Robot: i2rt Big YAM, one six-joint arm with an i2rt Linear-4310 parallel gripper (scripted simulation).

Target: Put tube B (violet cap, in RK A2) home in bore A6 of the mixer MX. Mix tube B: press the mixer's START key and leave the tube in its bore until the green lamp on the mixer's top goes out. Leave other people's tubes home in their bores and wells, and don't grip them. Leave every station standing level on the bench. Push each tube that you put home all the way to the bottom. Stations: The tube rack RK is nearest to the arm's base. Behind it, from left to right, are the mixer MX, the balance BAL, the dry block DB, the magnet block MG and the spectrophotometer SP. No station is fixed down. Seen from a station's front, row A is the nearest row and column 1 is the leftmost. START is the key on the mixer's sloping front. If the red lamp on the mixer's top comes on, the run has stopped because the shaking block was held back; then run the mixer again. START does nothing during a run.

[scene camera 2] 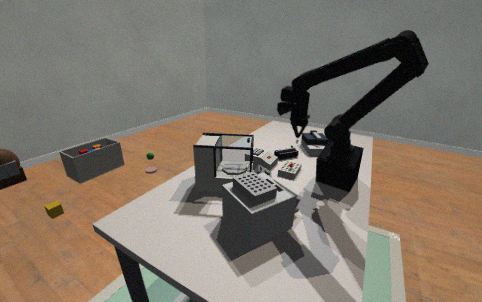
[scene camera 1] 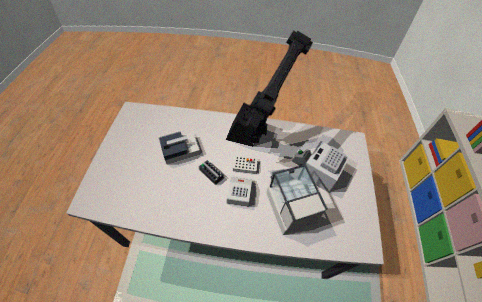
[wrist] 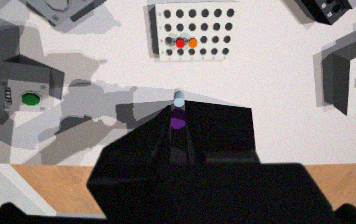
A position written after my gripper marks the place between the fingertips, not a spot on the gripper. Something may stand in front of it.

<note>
In view: my gripper (wrist: 178, 111), a tube rack (wrist: 219, 33), a spectrophotometer (scene camera 1: 176, 150), a glass-walled balance (scene camera 2: 218, 157) and a mixer (scene camera 2: 255, 224).
The glass-walled balance also shows in scene camera 1 (scene camera 1: 296, 184).
</note>
